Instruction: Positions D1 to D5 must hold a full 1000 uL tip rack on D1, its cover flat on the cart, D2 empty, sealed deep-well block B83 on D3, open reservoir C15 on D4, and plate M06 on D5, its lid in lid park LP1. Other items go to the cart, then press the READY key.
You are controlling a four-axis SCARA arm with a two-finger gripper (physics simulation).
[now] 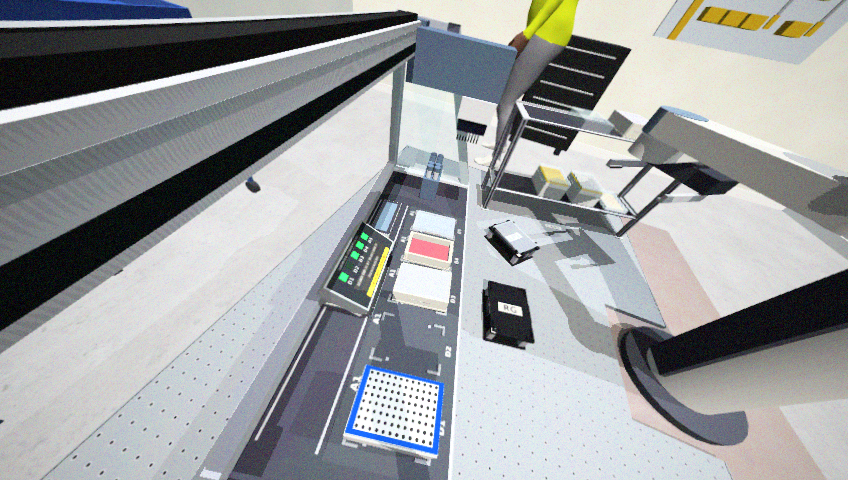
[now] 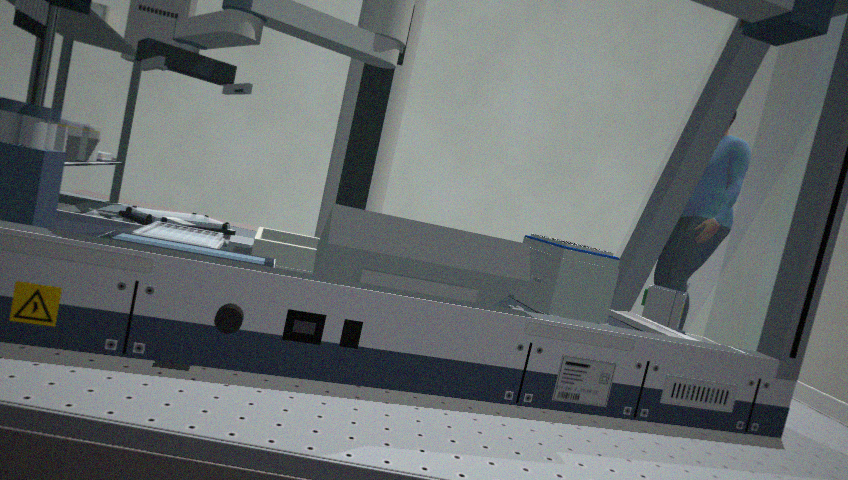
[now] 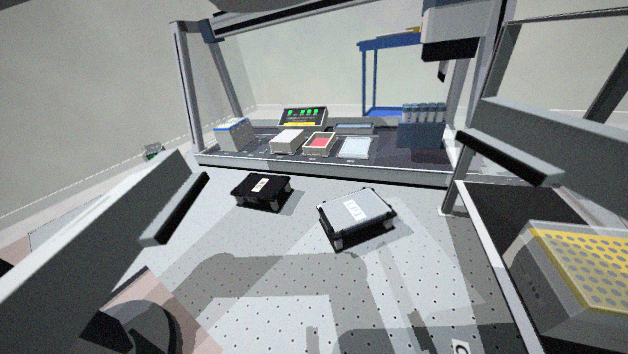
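Where they show: gripper, fingertip midpoint: (image 1: 633, 179) (image 2: 208, 75) (image 3: 329, 140); arm's base, origin of the base link: (image 1: 673, 378).
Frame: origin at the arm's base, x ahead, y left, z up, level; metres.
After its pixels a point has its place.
Observation:
My gripper (image 1: 651, 180) (image 2: 196, 76) @(x 0.263, y -0.305, z 0.323 m) (image 3: 329, 140) @(x 0.263, y -0.305, z 0.323 m) is open and empty, high over the bench beside the cart. A blue-rimmed tip rack (image 1: 397, 410) @(x 0.624, y 0.346, z 0.167 m) (image 2: 572, 276) (image 3: 234, 134) @(x 0.587, y 0.289, z 0.135 m) stands uncovered on D1. D2 (image 1: 409, 344) @(x 0.645, y 0.223, z 0.069 m) holds no item. A white block (image 1: 422, 284) @(x 0.667, y 0.105, z 0.114 m) (image 3: 287, 141) @(x 0.622, y 0.059, z 0.115 m) is on D3, its label unreadable. An open reservoir (image 1: 429, 249) @(x 0.692, y -0.033, z 0.081 m) (image 3: 320, 142) @(x 0.705, y -0.019, z 0.081 m) with red liquid is on D4. A pale plate (image 1: 434, 224) @(x 0.712, y -0.137, z 0.083 m) (image 2: 178, 233) (image 3: 355, 147) @(x 0.696, y -0.155, z 0.083 m) is on D5. A clear lid (image 1: 515, 236) @(x 0.455, y -0.236, z 0.071 m) (image 3: 356, 209) @(x 0.451, y -0.248, z 0.071 m) appears to lie on the LP1 stand. The panel's yellow bar (image 1: 379, 271) @(x 0.769, y 0.119, z 0.116 m) (image 3: 299, 123) @(x 0.772, y 0.111, z 0.119 m) is lit.
A black stand (image 1: 508, 312) @(x 0.448, y 0.050, z 0.062 m) (image 3: 261, 185) @(x 0.443, y 0.032, z 0.064 m) marked RG is beside LP1. The cart (image 1: 520, 111) @(x 0.590, y -0.468, z 0.361 m) carries yellow tip boxes (image 1: 551, 180) @(x 0.391, y -0.472, z 0.182 m) (image 3: 585, 265) @(x 0.359, y -0.493, z 0.183 m) and a clear item (image 1: 574, 118) @(x 0.420, y -0.532, z 0.369 m) on top. A tube rack (image 3: 421, 134) @(x 0.765, y -0.332, z 0.115 m) stands past D5. A person (image 1: 529, 65) is behind the cart.

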